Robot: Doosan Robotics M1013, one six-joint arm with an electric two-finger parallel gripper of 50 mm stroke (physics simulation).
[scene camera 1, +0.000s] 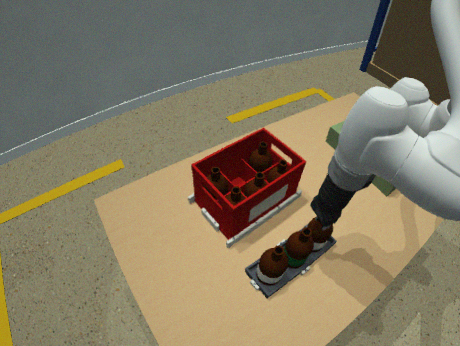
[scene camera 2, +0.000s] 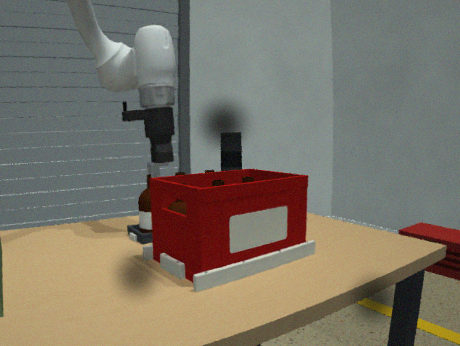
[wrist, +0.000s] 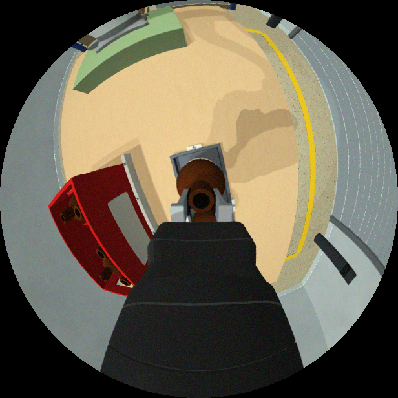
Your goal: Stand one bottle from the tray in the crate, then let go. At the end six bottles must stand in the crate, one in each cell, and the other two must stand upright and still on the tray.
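Frame: origin at the arm's base, x ahead, y left, z up, level; centimetres.
Seen in the pictures: gripper, fingertip midpoint: (scene camera 1: 321, 223).
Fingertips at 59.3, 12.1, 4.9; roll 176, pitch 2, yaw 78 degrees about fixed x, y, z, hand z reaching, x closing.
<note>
Pixels of each thing's top centre, then the offset from my fingertips to it, as dx, dy, dz. Level surfaces: height alone.
- brown bottle, top centre: (scene camera 2: 151, 174) (scene camera 1: 327, 215) -0.9, +0.1, +3.5
- dark tray, top centre: (scene camera 2: 181, 222) (scene camera 1: 294, 254) +7.4, +0.1, -10.0
- green-labelled bottle, top centre: (scene camera 1: 306, 231) +7.3, +0.2, +3.4
- white-labelled bottle, top centre: (scene camera 1: 278, 250) +16.3, +0.0, +3.4
- red crate, top centre: (scene camera 2: 229, 176) (scene camera 1: 250, 162) +6.0, -24.8, +4.9
- wooden table, surface height: dz -12.6
My gripper (scene camera 1: 324, 224) (scene camera 2: 153, 172) (wrist: 200, 196) is shut on the neck of a brown bottle (scene camera 1: 321, 233) (scene camera 2: 144, 201) (wrist: 200, 175) with a white label. This bottle stands upright at one end of the dark tray (scene camera 1: 253, 270) (scene camera 2: 145, 237) (wrist: 212, 154). Beside it on the tray stand a green-labelled bottle (scene camera 1: 300, 244) and a white-labelled bottle (scene camera 1: 273, 265), both upright. The red crate (scene camera 1: 237, 222) (scene camera 2: 175, 235) (wrist: 100, 190) holds several brown bottles: three along the side nearer the tray and one at each end of the far row. The middle cell of the far row is empty.
White rails (scene camera 1: 265, 220) (scene camera 2: 255, 265) (wrist: 140, 195) run along the crate's base on the wooden table (scene camera 1: 165, 250) (scene camera 2: 75, 290) (wrist: 150, 105). A green block (scene camera 1: 336, 134) (wrist: 135, 50) lies beyond the tray, partly behind the arm in scene camera 1. The crate walls stand high around the cells.
</note>
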